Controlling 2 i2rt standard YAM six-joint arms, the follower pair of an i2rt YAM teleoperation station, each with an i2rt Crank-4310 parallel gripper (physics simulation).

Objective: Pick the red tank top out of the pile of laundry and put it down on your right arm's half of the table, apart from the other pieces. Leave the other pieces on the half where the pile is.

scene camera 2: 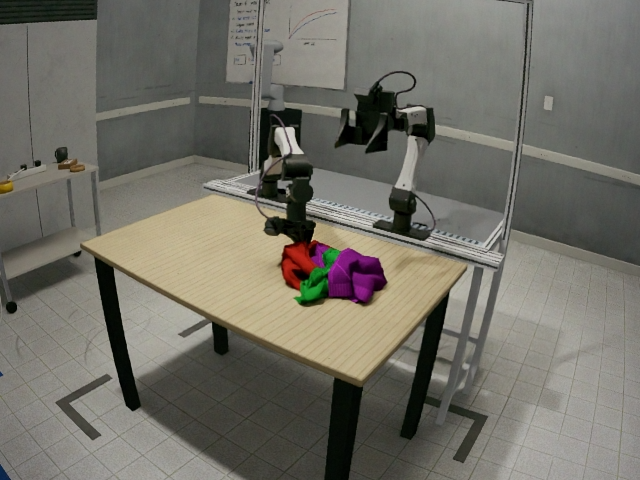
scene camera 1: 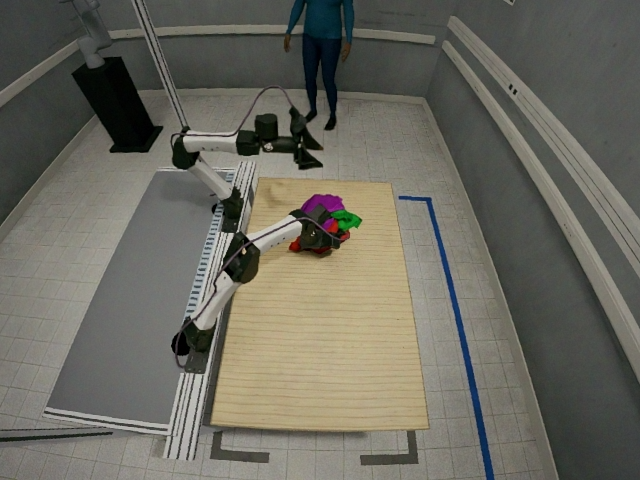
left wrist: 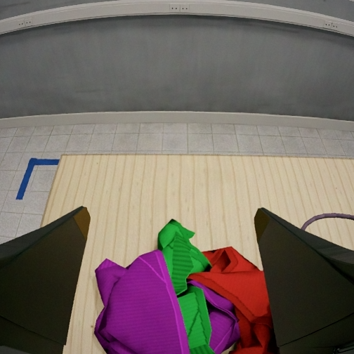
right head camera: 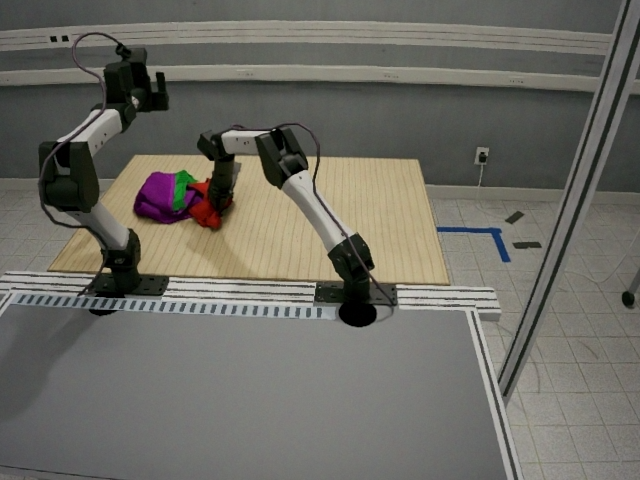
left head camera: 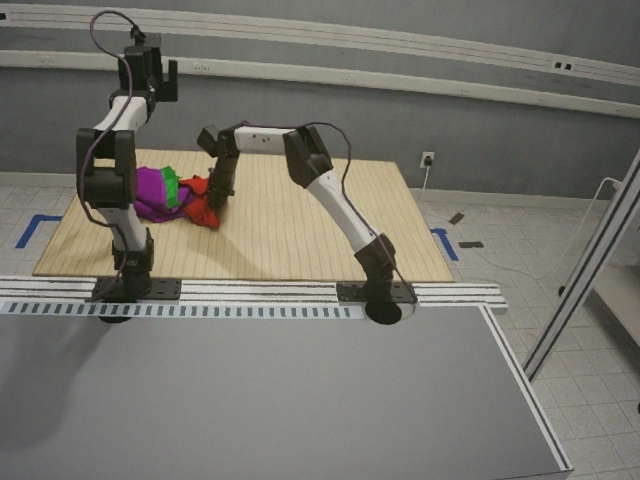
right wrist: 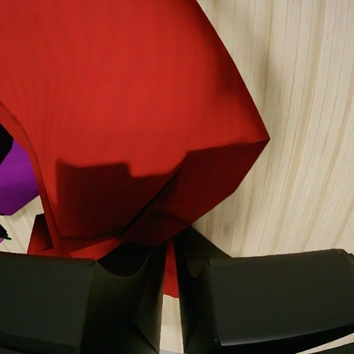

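Observation:
The red tank top (left head camera: 199, 211) (right head camera: 206, 214) (scene camera 2: 295, 260) (left wrist: 242, 282) (right wrist: 115, 100) lies crumpled against the pile, at its right side in the head views. A purple piece (right head camera: 157, 198) (scene camera 2: 356, 273) (left wrist: 140, 305) and a green piece (right head camera: 181, 191) (scene camera 2: 314, 289) (left wrist: 181, 252) lie tangled beside it. My right gripper (right head camera: 219, 207) (scene camera 2: 305, 240) (right wrist: 169, 209) points down at the red tank top, its fingers nearly together with a red fold pinched between them, low over the table. My left gripper (scene camera 1: 321, 157) (scene camera 2: 352, 147) (left wrist: 171, 212) is open and empty, high above the table.
The wooden table (left head camera: 310, 248) (scene camera 1: 320, 351) (scene camera 2: 180, 258) carries the pile on its left half in the head views. A metal rail (right head camera: 232, 289) bears both arm bases. A person (scene camera 1: 324, 46) stands beyond the table in scene camera 1.

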